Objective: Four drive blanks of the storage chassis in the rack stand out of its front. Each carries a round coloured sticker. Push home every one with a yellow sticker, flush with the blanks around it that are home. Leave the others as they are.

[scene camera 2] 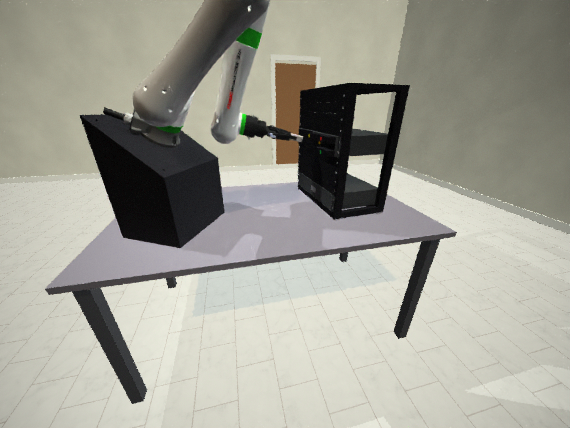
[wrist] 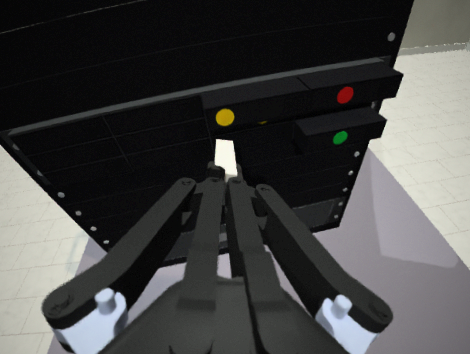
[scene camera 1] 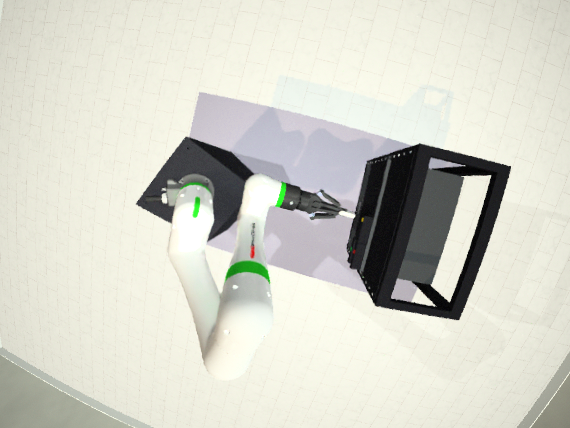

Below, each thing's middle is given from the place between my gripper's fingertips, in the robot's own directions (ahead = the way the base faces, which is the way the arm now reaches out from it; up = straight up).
The red-stickered blank [wrist: 327, 90] lies 6 cm ahead of my hand, 17 cm to the right of it and 2 cm above it. Also, from my hand: green-stickered blank [wrist: 312, 134] 6 cm ahead, 17 cm to the right, 4 cm below; black rack [scene camera 1: 404, 212] 21 cm ahead, 3 cm to the right, 6 cm below.
